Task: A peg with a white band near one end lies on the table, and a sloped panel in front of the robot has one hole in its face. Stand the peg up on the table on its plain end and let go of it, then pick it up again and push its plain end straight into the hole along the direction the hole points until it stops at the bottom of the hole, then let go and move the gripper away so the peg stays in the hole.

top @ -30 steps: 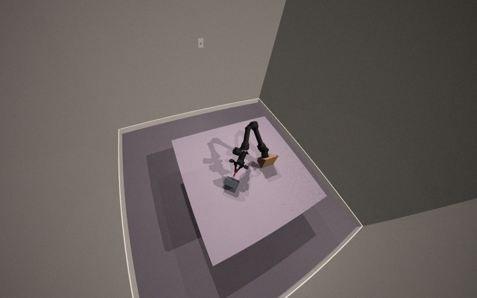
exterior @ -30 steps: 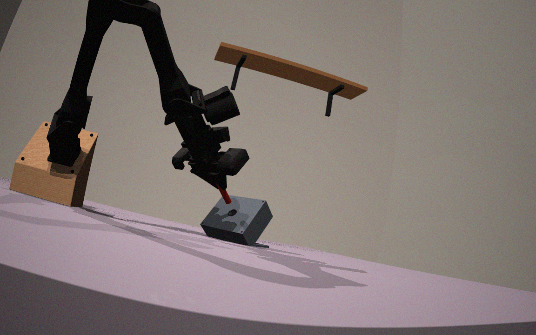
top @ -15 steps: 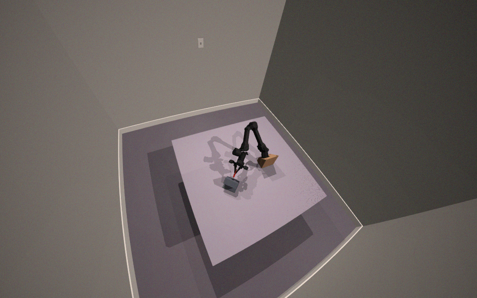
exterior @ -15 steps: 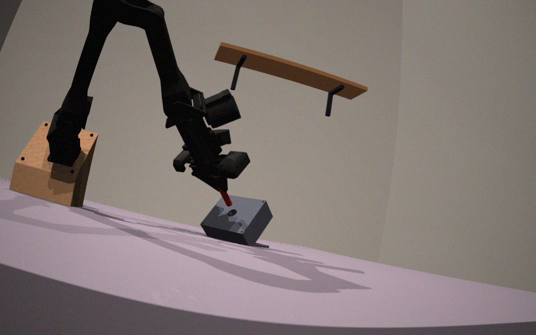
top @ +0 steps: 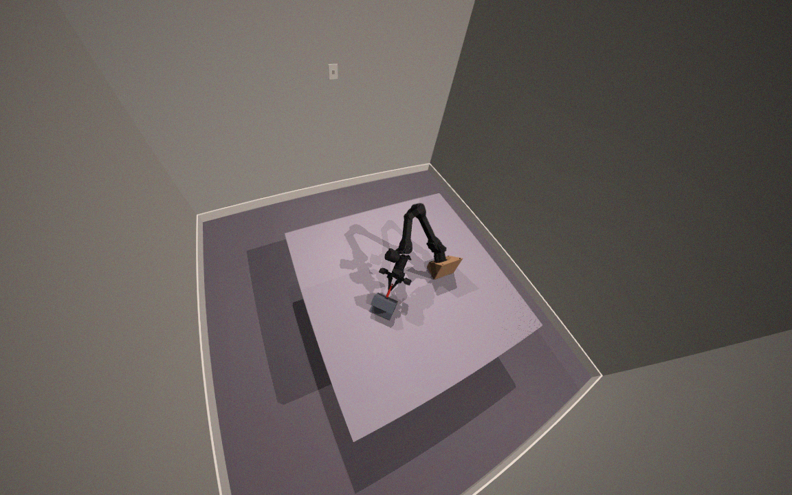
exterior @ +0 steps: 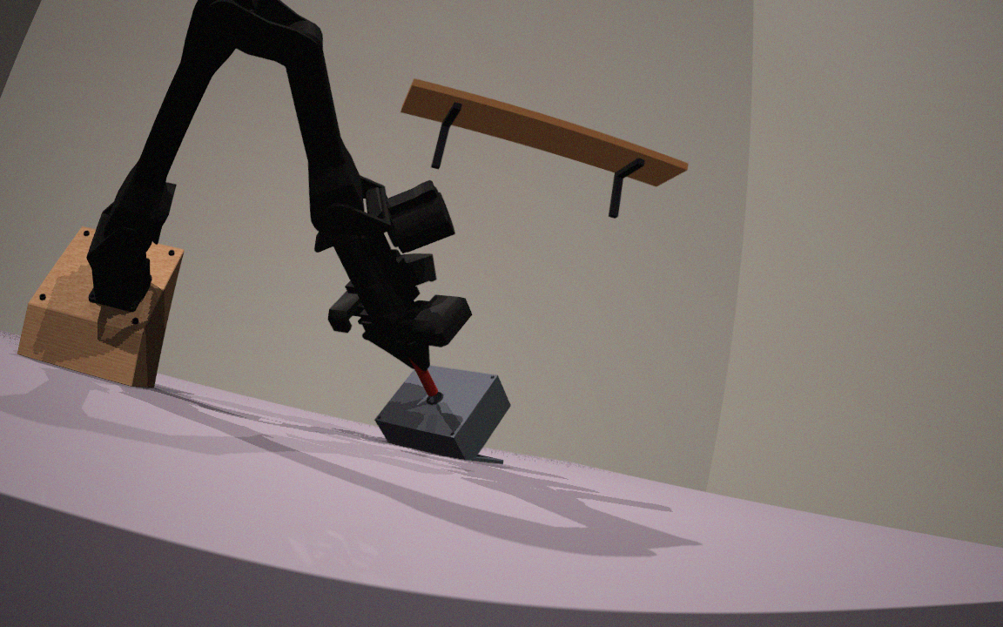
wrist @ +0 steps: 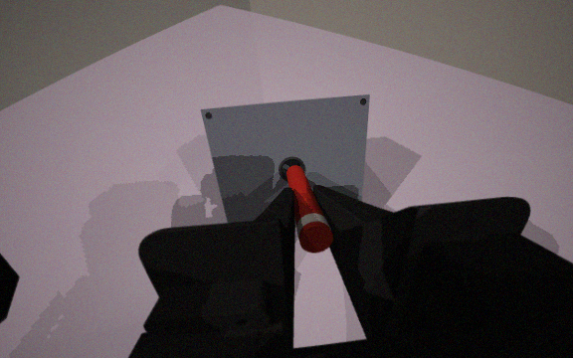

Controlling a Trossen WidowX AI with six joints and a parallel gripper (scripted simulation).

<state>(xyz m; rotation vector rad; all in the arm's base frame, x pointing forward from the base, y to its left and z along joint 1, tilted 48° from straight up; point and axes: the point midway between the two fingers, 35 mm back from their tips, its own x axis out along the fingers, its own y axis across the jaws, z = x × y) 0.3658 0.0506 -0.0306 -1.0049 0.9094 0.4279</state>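
Now: gripper tip 10 mm to the left of the red peg, 10 mm below it and 10 mm past it. Also, from my gripper tip: grey sloped panel 50 mm below, 40 mm to the left, 40 mm ahead.
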